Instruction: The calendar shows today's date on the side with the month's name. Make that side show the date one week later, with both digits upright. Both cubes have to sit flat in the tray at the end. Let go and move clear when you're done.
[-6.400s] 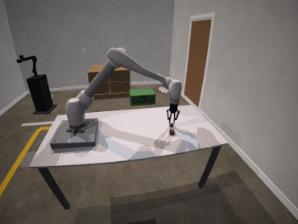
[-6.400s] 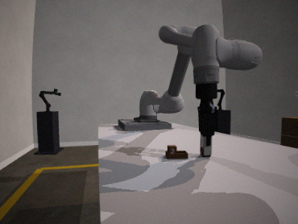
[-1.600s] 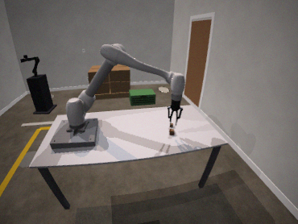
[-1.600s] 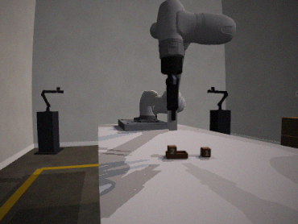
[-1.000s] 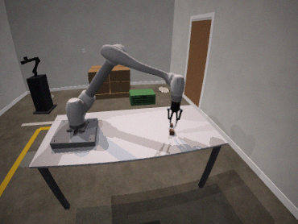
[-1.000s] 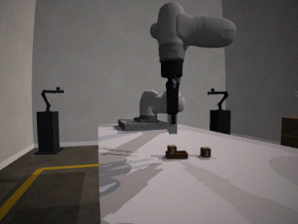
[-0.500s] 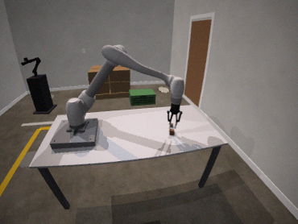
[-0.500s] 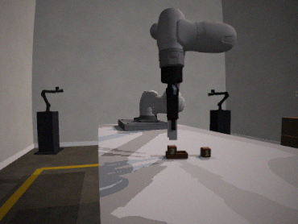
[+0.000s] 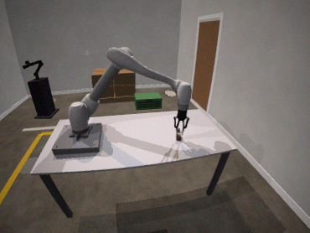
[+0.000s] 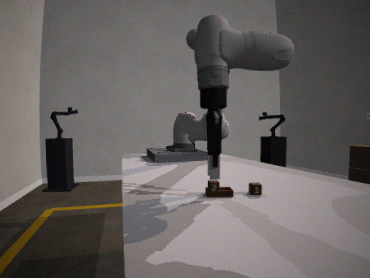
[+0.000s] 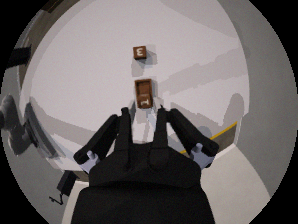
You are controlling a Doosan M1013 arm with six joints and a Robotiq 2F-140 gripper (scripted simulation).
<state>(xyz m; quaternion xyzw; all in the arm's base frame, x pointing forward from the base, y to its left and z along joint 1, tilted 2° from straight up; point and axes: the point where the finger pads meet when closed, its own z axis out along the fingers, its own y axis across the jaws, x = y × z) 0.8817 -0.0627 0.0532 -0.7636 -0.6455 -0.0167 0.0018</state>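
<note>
My hand is 20 mm to the right of the brown tray and 70 mm above it.
</note>
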